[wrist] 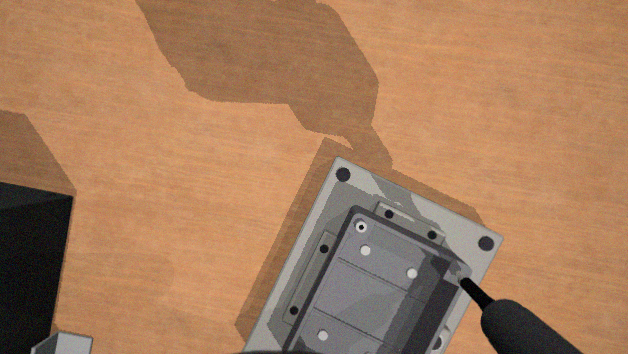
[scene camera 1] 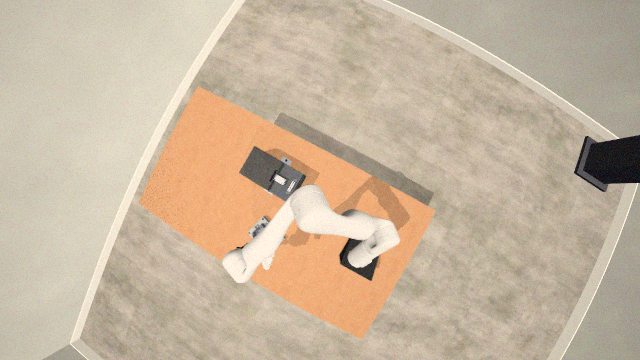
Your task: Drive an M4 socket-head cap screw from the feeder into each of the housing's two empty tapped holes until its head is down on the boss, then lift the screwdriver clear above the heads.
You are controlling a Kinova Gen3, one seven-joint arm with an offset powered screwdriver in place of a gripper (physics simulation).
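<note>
The grey housing [wrist: 350, 295] sits on a light grey plate [wrist: 465, 232]; part of it also shows beside the arm in scene camera 1 [scene camera 1: 259, 227]. In the wrist view, a pale ring with a dark centre [wrist: 361, 227], like a socket screw head, sits in the housing's upper left corner. My black screwdriver [wrist: 465, 283] comes in from the lower right, its tip at the housing's upper right corner. The tip covers that corner's hole, and a small greyish bit shows beside it; I cannot tell whether it is a screw. The housing's lower part is cut off.
A dark box with a white part, seemingly the feeder [scene camera 1: 260, 166] [wrist: 27, 260], stands on the orange table [scene camera 1: 200, 130]. A grey block [wrist: 74, 343] shows at the lower left of the wrist view. The white arm [scene camera 1: 270, 235] passes over the table from its black base [scene camera 1: 367, 272].
</note>
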